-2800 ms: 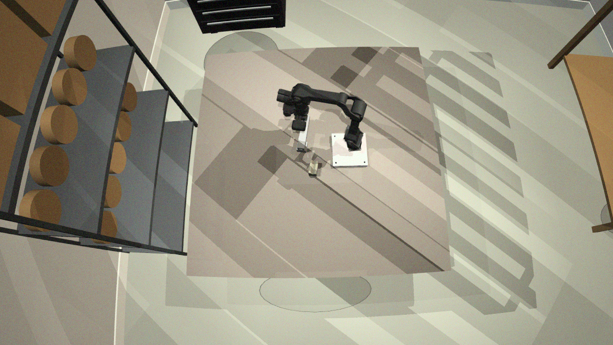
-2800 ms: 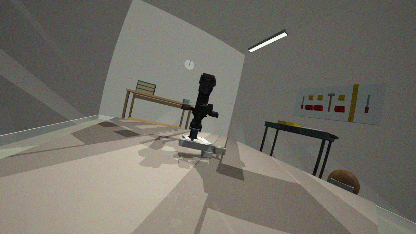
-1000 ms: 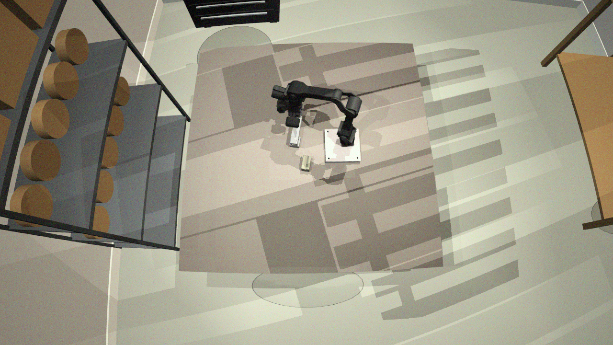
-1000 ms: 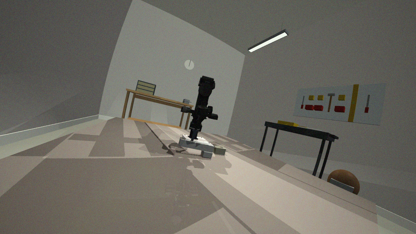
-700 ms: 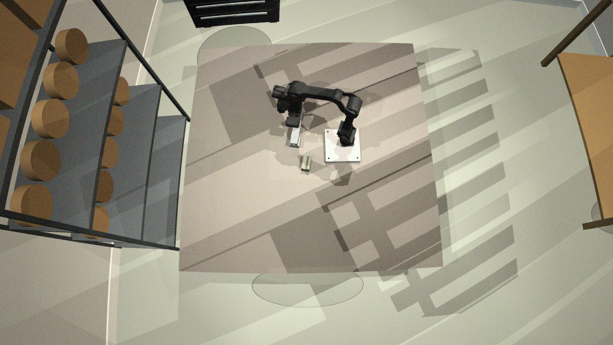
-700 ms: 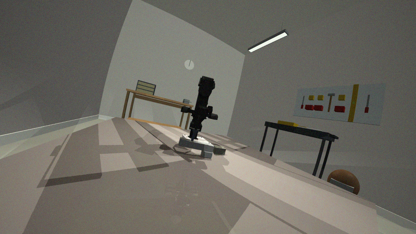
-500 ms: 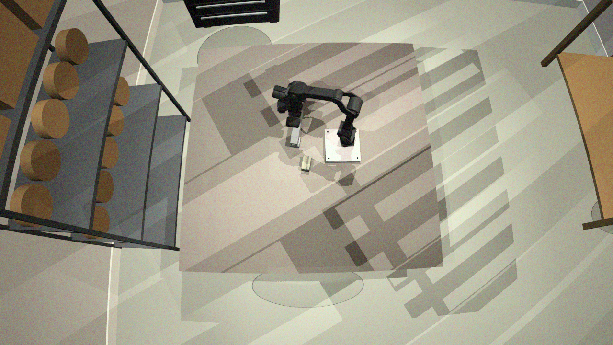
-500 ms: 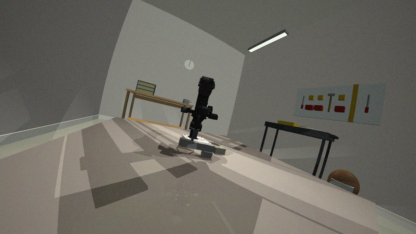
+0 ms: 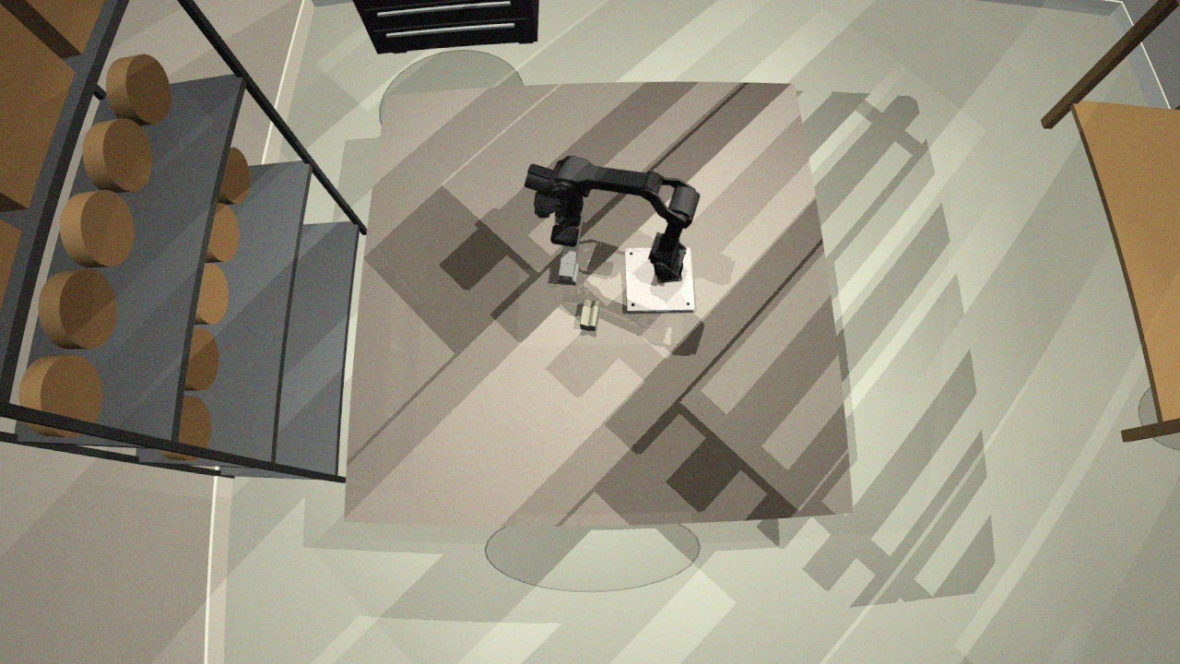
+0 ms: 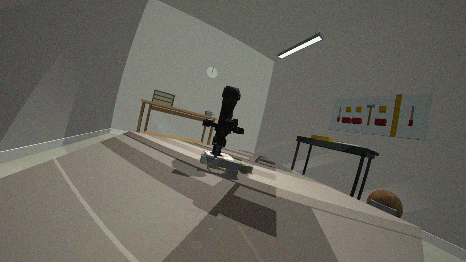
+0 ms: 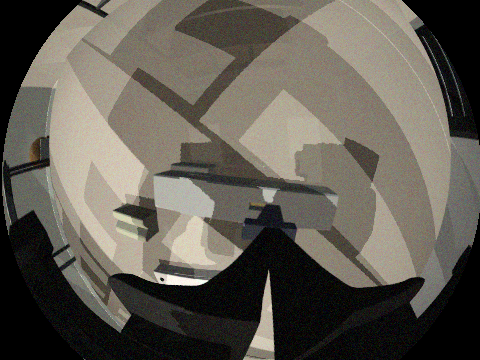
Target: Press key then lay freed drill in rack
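Now: the drill 10 mm ahead of my gripper tip, 50 mm to the left of it and 80 mm below it. From my gripper tip the other things lie so: blue key: 30 mm below; dark grey rack: 30 mm behind, 210 mm to the left, 110 mm below.
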